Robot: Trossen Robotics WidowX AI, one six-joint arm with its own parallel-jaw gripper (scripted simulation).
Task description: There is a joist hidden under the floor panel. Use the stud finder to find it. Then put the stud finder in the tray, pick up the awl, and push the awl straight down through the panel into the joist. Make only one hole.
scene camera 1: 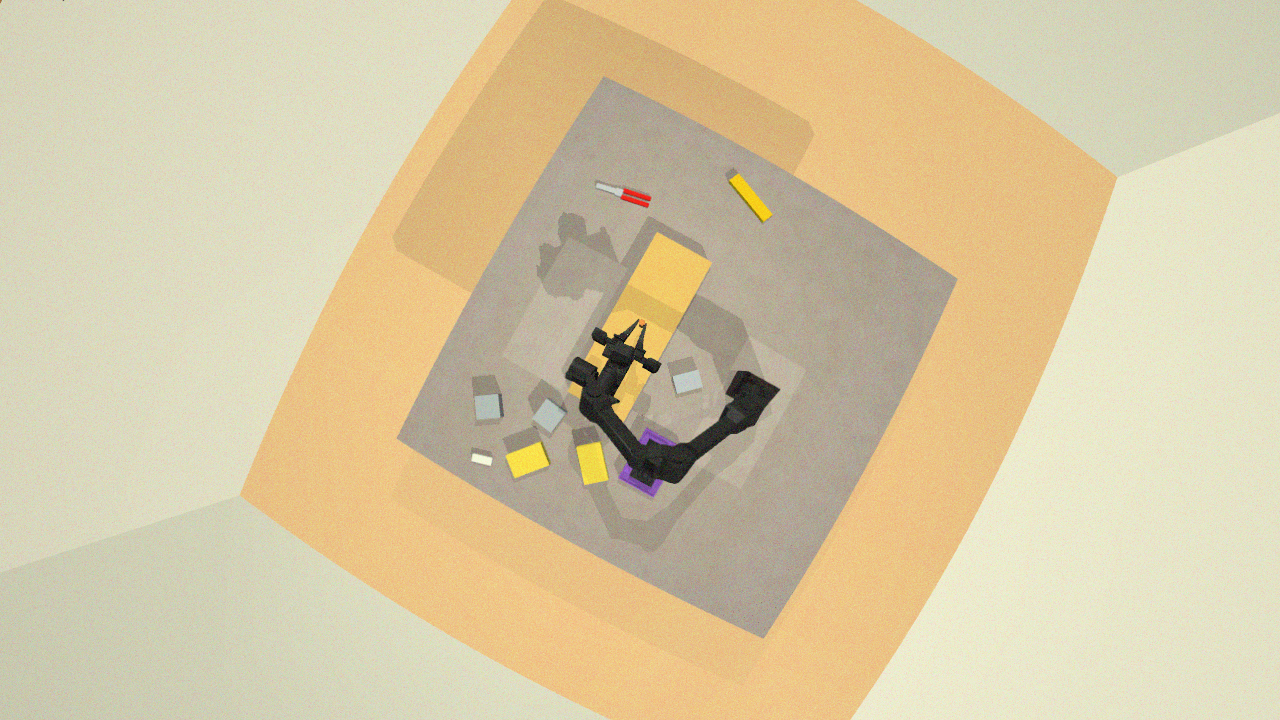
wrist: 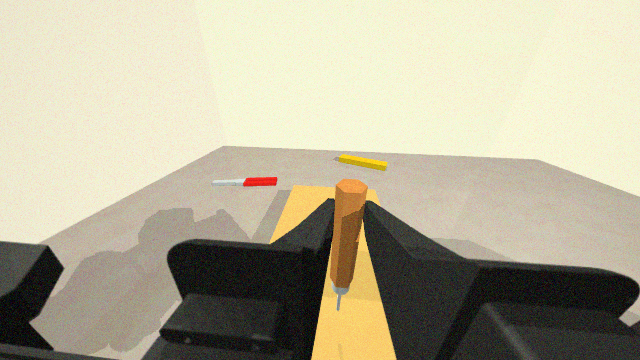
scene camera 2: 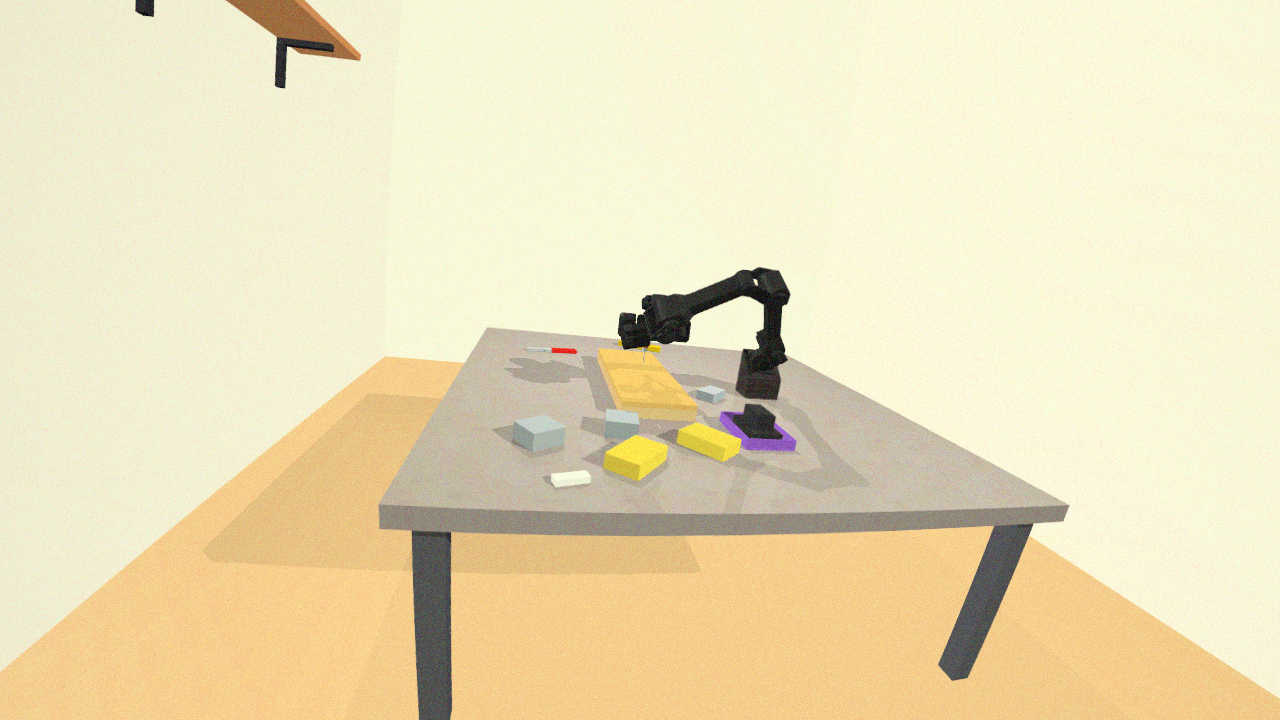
same spot on purple tray: [scene camera 2: 787,443] = [scene camera 1: 646,492]
